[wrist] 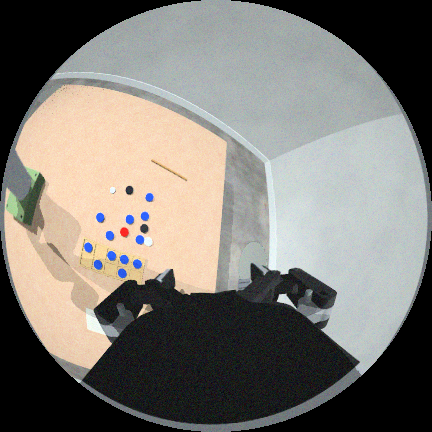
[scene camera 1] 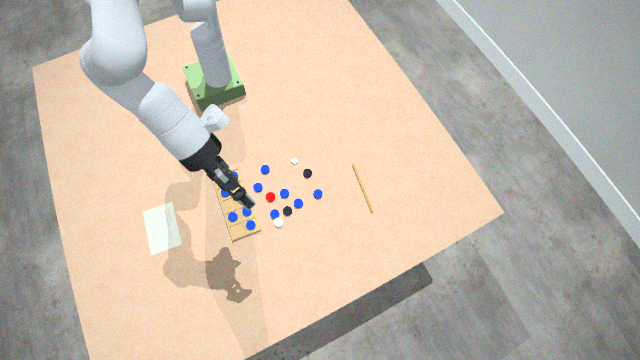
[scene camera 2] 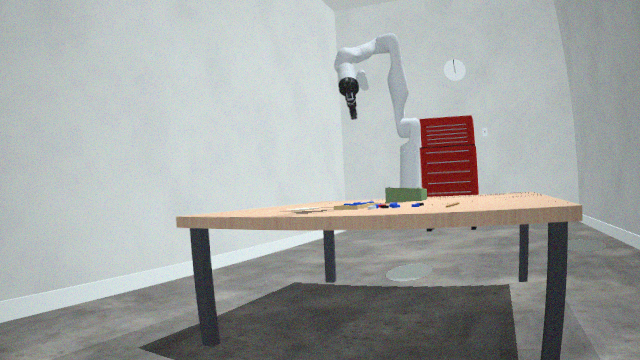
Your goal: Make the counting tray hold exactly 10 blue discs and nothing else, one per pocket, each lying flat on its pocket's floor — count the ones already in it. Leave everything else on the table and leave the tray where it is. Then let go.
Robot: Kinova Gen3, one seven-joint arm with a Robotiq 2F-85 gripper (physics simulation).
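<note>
The wooden counting tray point(scene camera 1: 242, 235) point(scene camera 2: 345, 207) point(wrist: 85, 260) lies on the table with two rows of pockets. Several pockets hold blue discs, such as a corner disc point(scene camera 1: 250, 225) point(wrist: 137, 264) and one at the opposite end point(wrist: 88, 247); several other pockets are empty. Several loose blue discs lie beside the tray, including one near it point(scene camera 1: 257, 187) point(wrist: 110, 235), one farther back point(scene camera 1: 265, 169) point(wrist: 100, 217) and the outermost point(scene camera 1: 318, 194) point(wrist: 149, 197). My gripper point(scene camera 1: 248, 202) point(scene camera 2: 353, 117) point(wrist: 212, 274) is open and empty, high above the table, and covers part of the tray in scene camera 1.
A red disc point(scene camera 1: 270, 197) point(wrist: 124, 232), two black discs point(scene camera 1: 307, 173) point(scene camera 1: 287, 211) and two white discs point(scene camera 1: 294, 161) point(scene camera 1: 278, 222) lie among the loose blue ones. A thin stick point(scene camera 1: 362, 188) point(wrist: 169, 170), a white sheet point(scene camera 1: 159, 230) and the green base point(scene camera 2: 406, 195) are also on the table.
</note>
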